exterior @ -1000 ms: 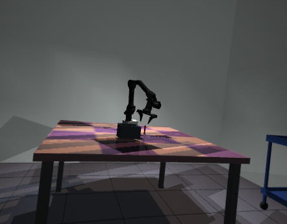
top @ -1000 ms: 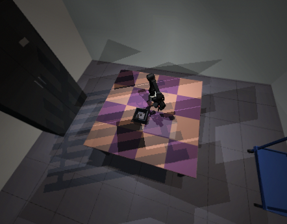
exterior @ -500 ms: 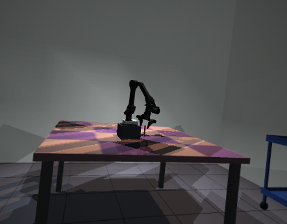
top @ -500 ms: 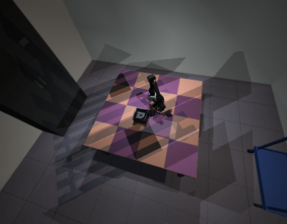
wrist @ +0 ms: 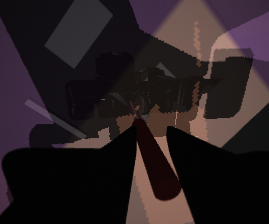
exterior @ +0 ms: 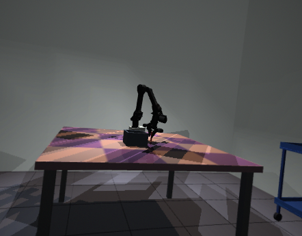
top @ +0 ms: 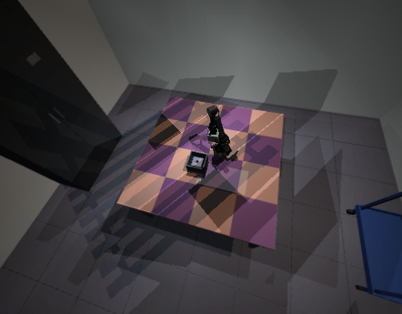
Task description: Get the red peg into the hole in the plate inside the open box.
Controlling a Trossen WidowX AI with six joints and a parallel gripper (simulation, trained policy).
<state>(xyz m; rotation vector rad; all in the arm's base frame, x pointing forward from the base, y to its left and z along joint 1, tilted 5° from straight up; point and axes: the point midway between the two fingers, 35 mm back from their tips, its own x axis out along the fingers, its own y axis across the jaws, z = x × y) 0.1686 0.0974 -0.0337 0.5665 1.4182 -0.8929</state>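
The plate lies 160 mm ahead of my gripper tip, 190 mm to the right of it and 10 mm above it. From my gripper tip the other things lie so: red peg: 10 mm to the left, 10 mm above; dark box: 160 mm ahead, 190 mm to the right.
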